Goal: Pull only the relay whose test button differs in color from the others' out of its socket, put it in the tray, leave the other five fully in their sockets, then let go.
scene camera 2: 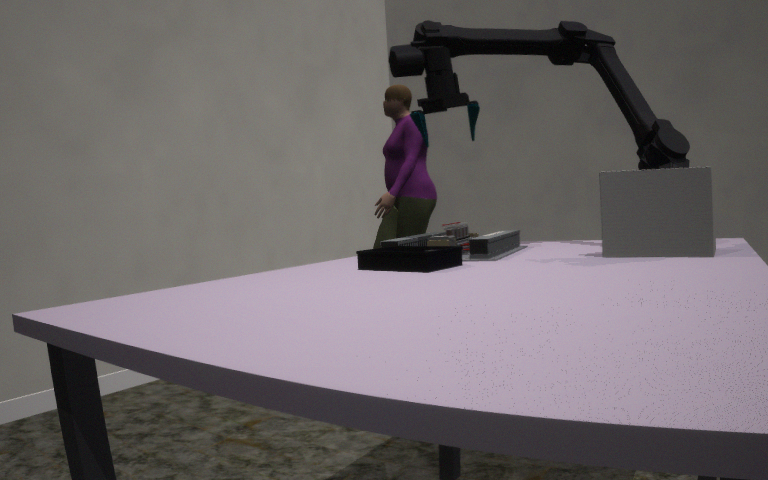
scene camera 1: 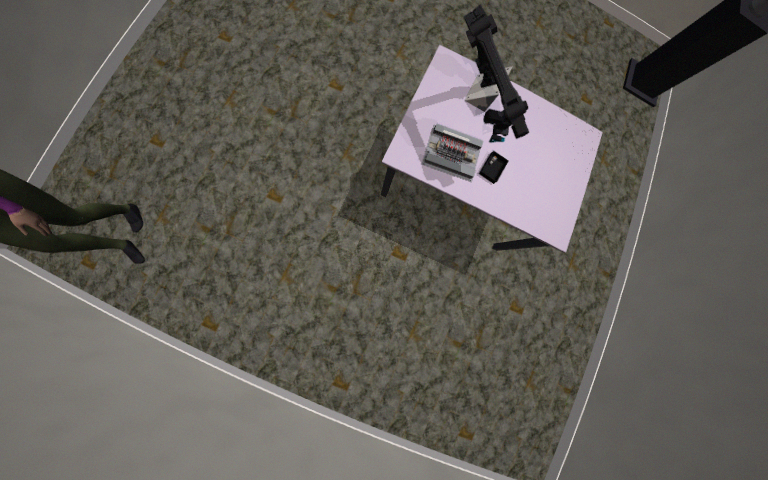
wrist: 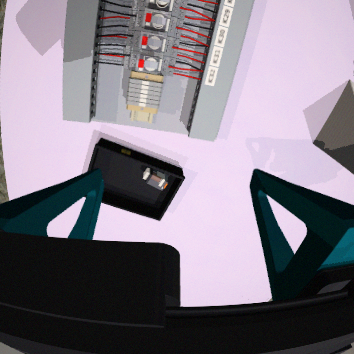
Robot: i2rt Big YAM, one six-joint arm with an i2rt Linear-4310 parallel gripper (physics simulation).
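Seen in the pictures: gripper, fingertip midpoint: (scene camera 2: 450, 144) (scene camera 1: 490, 133) (wrist: 176, 176); arm's base, origin of the base link: (scene camera 2: 669, 202) (scene camera 1: 492, 80).
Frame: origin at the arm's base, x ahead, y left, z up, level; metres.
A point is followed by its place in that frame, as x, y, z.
A clear relay (wrist: 156, 179) @(0.422, 0.201, -0.069) (scene camera 1: 493, 160) @(0.432, 0.205, -0.071) with an orange spot at one end lies on its side in the black tray (wrist: 117, 175) @(0.492, 0.228, -0.097) (scene camera 1: 490, 172) @(0.495, 0.224, -0.097) (scene camera 2: 408, 260) @(0.432, 0.286, -0.080). The relay row (scene camera 1: 453, 148) (scene camera 2: 456, 230) sits on the grey panel beside the tray. In the wrist view, relays with red buttons (wrist: 155, 20) @(0.488, -0.035, -0.032) (wrist: 151, 42) @(0.486, -0.009, -0.032) (wrist: 148, 64) @(0.482, 0.017, -0.032) stand in their sockets, and another is cut off at the top edge. The rest of the row is out of that view. My gripper (scene camera 1: 497, 138) @(0.443, 0.065, 0.139) (scene camera 2: 449, 142) @(0.443, 0.065, 0.139) (wrist: 176, 176) @(0.443, 0.065, 0.139) is open and empty, high above the table near the tray.
Grey wire ducts (wrist: 80, 65) @(0.574, 0.042, -0.057) (wrist: 225, 75) @(0.376, 0.000, -0.057) flank the row, with red and black wires between. A tan end block and rail (wrist: 142, 116) @(0.472, 0.104, -0.096) lie at the tray end. The arm's grey pedestal (scene camera 2: 656, 212) @(0.024, 0.058, -0.016) stands on the table. A person (scene camera 2: 410, 158) stands beyond the table.
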